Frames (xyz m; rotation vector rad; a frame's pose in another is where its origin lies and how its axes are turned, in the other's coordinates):
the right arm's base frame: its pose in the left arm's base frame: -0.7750 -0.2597 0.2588 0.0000 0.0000 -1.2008
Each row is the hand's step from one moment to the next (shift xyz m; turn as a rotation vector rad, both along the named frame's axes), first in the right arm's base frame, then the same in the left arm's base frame.
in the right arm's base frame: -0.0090 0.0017 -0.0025 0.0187 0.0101 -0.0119
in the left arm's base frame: -0.0017 0.0090 -0.0025 0.0162 -0.0138 -0.0119
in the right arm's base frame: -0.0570 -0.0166 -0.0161 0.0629 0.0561 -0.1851
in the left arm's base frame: -0.0361 0.0471 -0.0161 0.0750 -0.0384 -0.1851
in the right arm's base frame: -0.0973 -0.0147 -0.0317 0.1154 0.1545 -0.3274
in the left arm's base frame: -0.0489 0.0854 -0.0317 0.1858 -0.0517 -0.3274
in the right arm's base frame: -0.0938 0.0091 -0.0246 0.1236 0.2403 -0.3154
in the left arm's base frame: -0.0254 0.0907 -0.0246 0.2687 -0.0283 -0.3154
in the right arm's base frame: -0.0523 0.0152 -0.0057 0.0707 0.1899 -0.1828
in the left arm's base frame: -0.0047 0.0543 -0.0057 0.2026 0.0028 -0.1828
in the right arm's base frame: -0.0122 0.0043 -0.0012 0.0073 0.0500 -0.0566
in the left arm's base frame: -0.0004 0.0129 -0.0012 0.0493 0.0113 -0.0566
